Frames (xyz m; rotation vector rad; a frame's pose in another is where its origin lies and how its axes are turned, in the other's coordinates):
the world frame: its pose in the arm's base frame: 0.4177 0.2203 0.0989 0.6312 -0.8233 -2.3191
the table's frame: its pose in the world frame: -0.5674 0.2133 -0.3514 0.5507 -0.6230 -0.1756
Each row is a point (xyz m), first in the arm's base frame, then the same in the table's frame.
Working: the arm's base frame: its pose in the table's frame: 1.1478 -0.0164 -0.1882 -0.1783 1.7916 2.4800

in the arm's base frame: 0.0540 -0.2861 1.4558
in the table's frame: 1.0601 1.4552 -0.0124
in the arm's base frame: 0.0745 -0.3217 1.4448
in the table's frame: 1.0449 1.4558 -0.0521
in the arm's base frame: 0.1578 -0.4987 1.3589
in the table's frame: 0.9897 1.4295 -0.2568
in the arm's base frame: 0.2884 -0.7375 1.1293
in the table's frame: 0.9027 1.2859 -0.5708
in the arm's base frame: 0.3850 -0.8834 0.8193
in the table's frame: 0.8413 1.0370 -0.8178
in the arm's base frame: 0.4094 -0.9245 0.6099
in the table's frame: 0.8327 0.8510 -0.9249
